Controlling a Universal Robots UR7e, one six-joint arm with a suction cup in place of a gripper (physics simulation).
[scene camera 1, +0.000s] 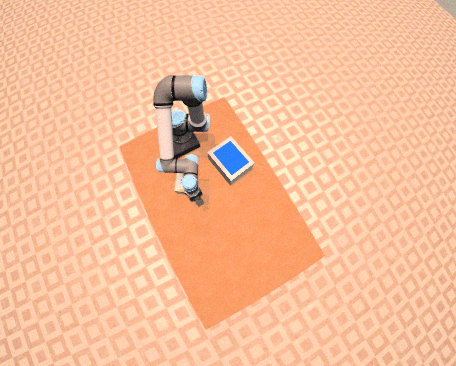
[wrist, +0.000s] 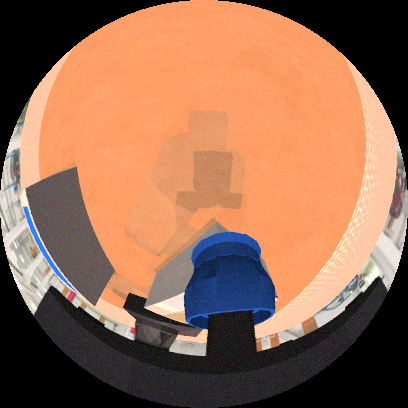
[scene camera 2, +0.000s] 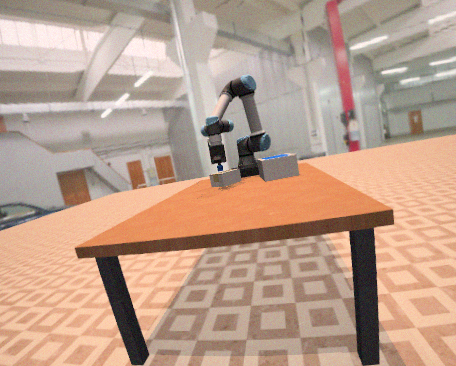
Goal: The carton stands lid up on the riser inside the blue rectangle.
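Seen in the pictures: hand, tool point: [wrist: 226,260] [scene camera 2: 220,170]; arm's base, link origin: [scene camera 1: 181,135] [wrist: 156,325] [scene camera 2: 247,166].
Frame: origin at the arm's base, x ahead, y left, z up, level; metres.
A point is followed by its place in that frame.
Note:
The carton [scene camera 1: 178,184] {y -0.212, x 0.311, z 0.022 m} [scene camera 2: 225,177] {y -0.151, x 0.388, z -0.009 m} [wrist: 169,273] {y -0.104, x 0.334, z -0.027 m} is a small pale box lying low on the orange table [scene camera 1: 234,236] {y -0.105, x 0.792, z -0.061 m} [scene camera 2: 263,207] {y 0.018, x 1.047, z -0.061 m} [wrist: 209,75] {y -0.156, x 0.594, z -0.061 m}, left of the riser. The arm's wrist hides most of it in the overhead view. My blue suction cup [scene camera 1: 195,197] {y -0.167, x 0.445, z 0.041 m} [scene camera 2: 219,168] [wrist: 228,281] points down right over the carton's top, at or just above it; I cannot tell if it touches. Suction is off and it holds nothing. The grey riser [scene camera 1: 242,173] {y 0.175, x 0.492, z 0.021 m} [scene camera 2: 279,168] {y 0.168, x 0.492, z -0.003 m} [wrist: 64,224] {y 0.072, x 0.414, z 0.001 m} stands to the right, its top marked with the blue rectangle [scene camera 1: 231,158] {y 0.168, x 0.375, z 0.059 m} [scene camera 2: 273,157] {y 0.163, x 0.352, z 0.056 m} [wrist: 32,228] {y 0.147, x 0.425, z 0.059 m}, which is bare.
The robot base [scene camera 1: 184,139] {y -0.008, x 0.068, z 0.043 m} [scene camera 2: 248,168] {y 0.000, x 0.125, z -0.003 m} stands at the table's far end, behind the carton and the riser. The table's edges drop to a patterned floor [scene camera 1: 335,109] all around.

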